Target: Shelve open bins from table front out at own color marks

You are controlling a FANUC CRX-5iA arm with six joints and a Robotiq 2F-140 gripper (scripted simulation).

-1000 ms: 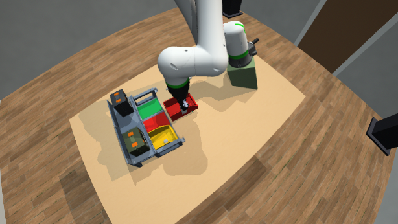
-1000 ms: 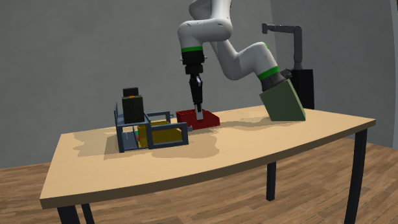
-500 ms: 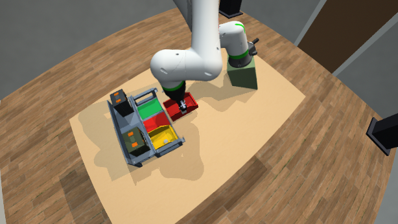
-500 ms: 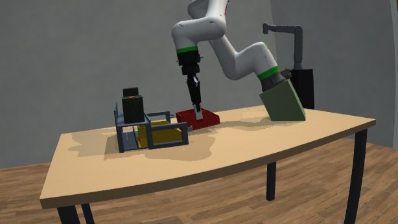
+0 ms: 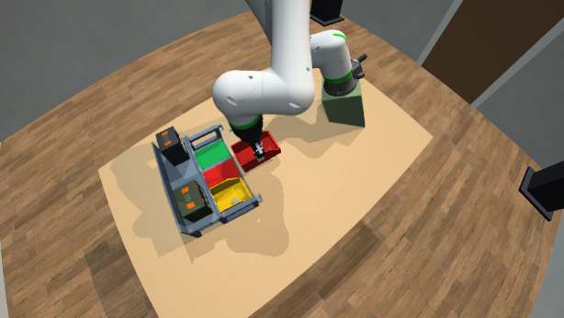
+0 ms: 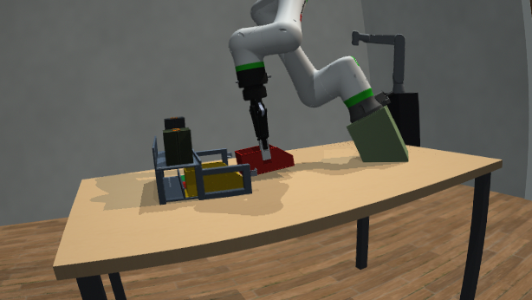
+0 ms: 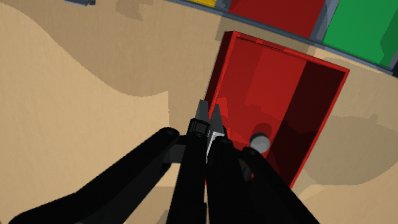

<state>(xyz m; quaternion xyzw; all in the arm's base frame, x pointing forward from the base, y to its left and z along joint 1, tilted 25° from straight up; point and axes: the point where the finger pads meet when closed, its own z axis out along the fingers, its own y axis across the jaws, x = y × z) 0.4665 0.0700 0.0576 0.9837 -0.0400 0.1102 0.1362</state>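
Right now my hand is 50 mm to the left of the red bin, 40 mm above it and 10 mm past it. The rest, counted from my hand: yellow bin: 190 mm ahead, 60 mm below, 50 mm to the left.
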